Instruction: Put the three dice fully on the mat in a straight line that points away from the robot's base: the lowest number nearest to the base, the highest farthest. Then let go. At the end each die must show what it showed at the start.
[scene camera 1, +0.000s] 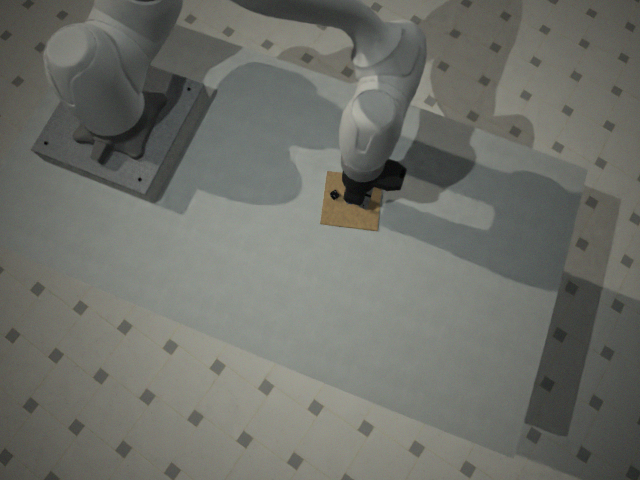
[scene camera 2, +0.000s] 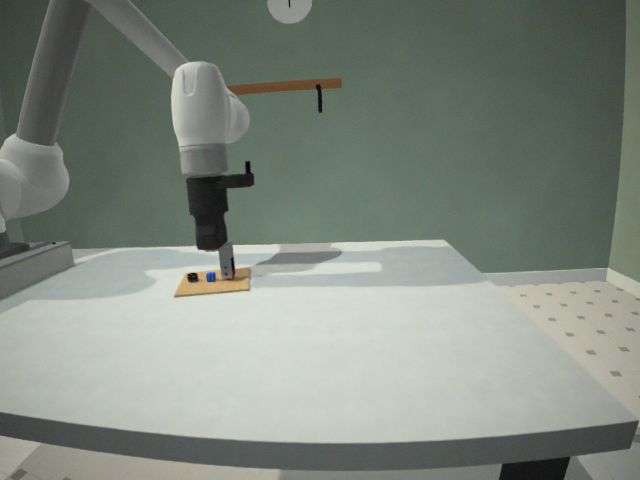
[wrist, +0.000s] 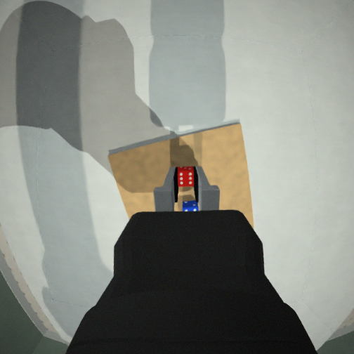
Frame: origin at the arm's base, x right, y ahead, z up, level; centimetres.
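Seen in the pictures: gripper, fingertip midpoint: (scene camera 1: 364, 202) (scene camera 2: 228, 276); arm's base, origin of the base link: (scene camera 1: 121, 119).
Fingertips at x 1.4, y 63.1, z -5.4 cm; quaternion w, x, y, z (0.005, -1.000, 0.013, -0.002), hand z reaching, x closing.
Pixels of each thing's top centre, then the offset from my fingertips to it. Level surfaces: height alone.
- red die, middle of its top: (scene camera 2: 229, 271) dy +0.2, dx +0.0, dz +1.0 cm
- mat, middle of its top: (scene camera 2: 214, 280) (scene camera 1: 351, 200) dy -3.1, dx +0.0, dz -0.8 cm
- blue die, middle of its top: (scene camera 2: 210, 273) dy -3.6, dx +0.3, dz +0.9 cm
- black die, middle of its top: (scene camera 2: 192, 273) (scene camera 1: 334, 193) dy -7.6, dx +0.3, dz +0.9 cm
- pale table, its level: dz -1.2 cm
My gripper (scene camera 2: 227, 276) (wrist: 185, 177) is shut on the red die (scene camera 2: 231, 279) (wrist: 186, 178), which shows six pips in the wrist view. It holds the die low at the mat (scene camera 1: 343, 219) (scene camera 2: 206, 289) (wrist: 230, 160), on the side farther from the base; whether the die touches the mat is not clear. The blue die (scene camera 2: 210, 277) (wrist: 190, 205) sits on the mat between red and black, apart from the red die; my gripper body partly covers it in the wrist view and hides it in scene camera 1. The black die (scene camera 1: 334, 194) (scene camera 2: 192, 277) sits on the mat nearest the base.
The robot's base plate (scene camera 1: 170, 149) (scene camera 2: 46, 260) is at the left of the scene views. The pale table (scene camera 1: 268, 289) (scene camera 2: 310, 356) surrounds the mat. The arm stands over the mat and casts broad shadows across the table.
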